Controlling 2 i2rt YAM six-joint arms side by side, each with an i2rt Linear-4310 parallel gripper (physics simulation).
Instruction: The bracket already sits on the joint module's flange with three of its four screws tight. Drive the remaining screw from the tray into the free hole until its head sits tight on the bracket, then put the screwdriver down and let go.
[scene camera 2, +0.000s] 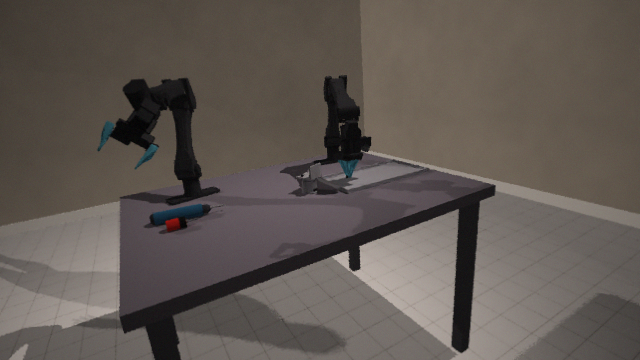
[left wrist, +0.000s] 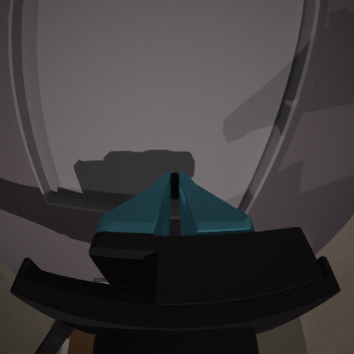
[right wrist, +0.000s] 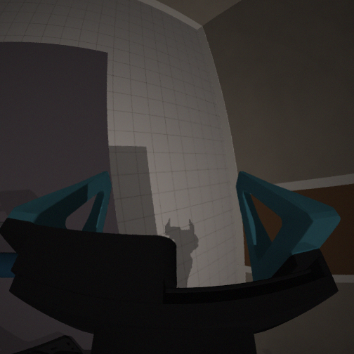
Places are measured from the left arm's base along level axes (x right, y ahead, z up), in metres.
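Pixels of known places: left gripper, fingertip midpoint: (scene camera 2: 348, 177); right gripper, fingertip midpoint: (scene camera 2: 117, 159); left arm's base, link origin: (scene camera 2: 333, 161); right arm's base, link origin: (scene camera 2: 193, 196).
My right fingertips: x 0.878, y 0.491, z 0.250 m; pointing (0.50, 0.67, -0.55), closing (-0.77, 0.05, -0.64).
Ahead of a thing's pixels: the offset from my right fingertips to its top centre. "*": to the spot under its first point. Level surfaces: height alone.
My left gripper (scene camera 2: 348, 176) (left wrist: 174, 178) is shut on the small black screw (left wrist: 174, 185), above the near end of the grey tray {dx -0.895, dy -0.141, dz -0.234 m} (scene camera 2: 395, 172) (left wrist: 21, 100). The joint module with its bracket {dx -0.590, dy -0.121, dz -0.187 m} (scene camera 2: 314, 181) stands on the table just left of the tray in scene camera 2; the free hole is too small to make out. A blue-handled screwdriver {dx -0.150, dy -0.119, dz -0.209 m} (scene camera 2: 180, 214) lies at the left of the table, its thin shaft pointing right. My right gripper (scene camera 2: 121, 145) (right wrist: 173, 178) is open and empty, raised high near the table's left end.
A red-and-black handled tool {dx -0.125, dy -0.047, dz -0.216 m} (scene camera 2: 175, 224) lies close in front of the blue screwdriver. The table {dz -0.251 m} (scene camera 2: 240, 235) (right wrist: 50, 110) has its left edge near my right gripper, with tiled floor beyond. The module's dark base part {* dx -0.683, dy -0.142, dz -0.250 m} (scene camera 2: 327, 189) lies near the tray's corner.
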